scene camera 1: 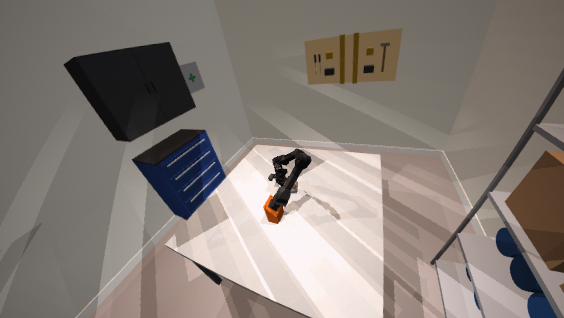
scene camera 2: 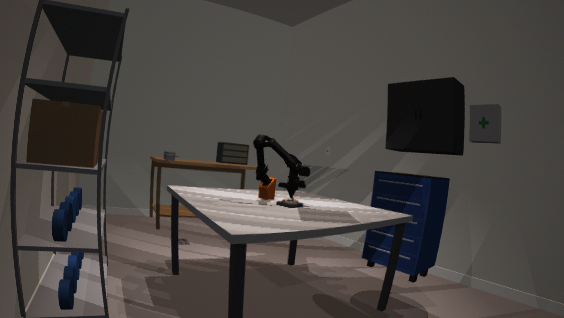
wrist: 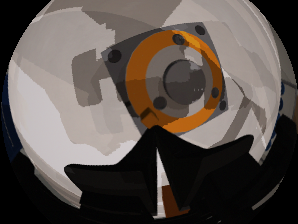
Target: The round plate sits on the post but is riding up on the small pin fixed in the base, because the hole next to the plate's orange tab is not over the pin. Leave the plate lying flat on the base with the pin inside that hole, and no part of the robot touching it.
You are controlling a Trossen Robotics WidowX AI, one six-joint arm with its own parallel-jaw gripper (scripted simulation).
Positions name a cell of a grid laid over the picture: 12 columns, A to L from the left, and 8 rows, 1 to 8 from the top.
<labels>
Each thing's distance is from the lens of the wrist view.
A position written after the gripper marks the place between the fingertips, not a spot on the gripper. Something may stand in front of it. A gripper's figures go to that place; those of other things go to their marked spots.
gripper (wrist: G5): 10 cm
round plate (wrist: F3): 9 cm
square base (wrist: E3): 11 cm
</labels>
